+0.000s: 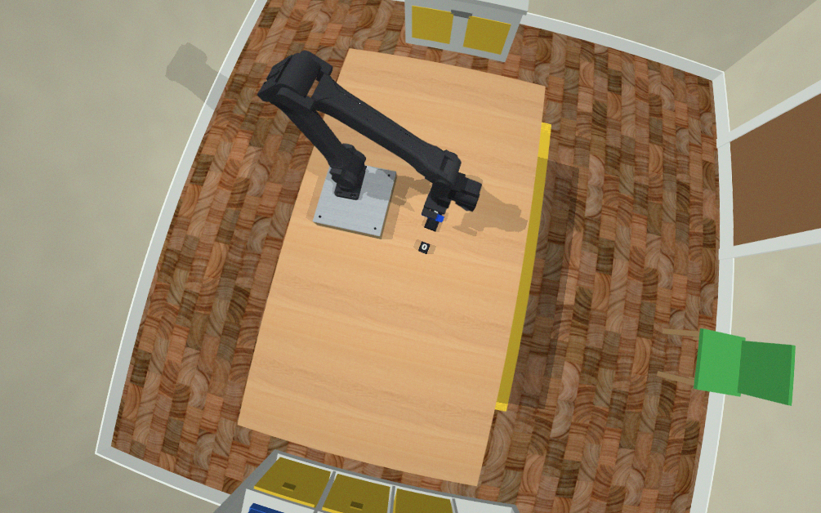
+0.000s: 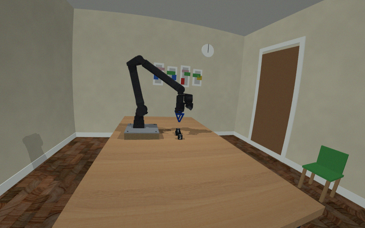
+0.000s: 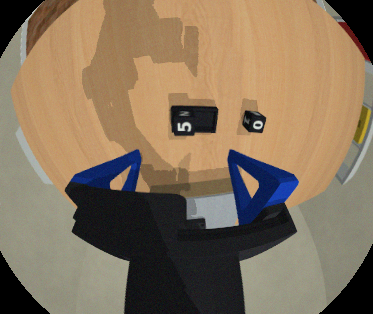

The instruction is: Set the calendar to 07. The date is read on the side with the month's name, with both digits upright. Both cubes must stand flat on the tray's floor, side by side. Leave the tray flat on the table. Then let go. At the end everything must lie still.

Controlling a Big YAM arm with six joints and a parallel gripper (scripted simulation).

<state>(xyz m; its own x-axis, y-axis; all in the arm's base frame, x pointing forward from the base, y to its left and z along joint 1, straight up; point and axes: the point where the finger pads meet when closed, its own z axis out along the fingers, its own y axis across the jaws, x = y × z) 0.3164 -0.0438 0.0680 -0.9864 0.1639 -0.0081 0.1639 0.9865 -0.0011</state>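
Right now the black cube is 20 mm behind my hand, 130 mm to the right of it and 100 mm below it. From my hand the other things lie so: black tray (20 mm to the right, 110 mm below).
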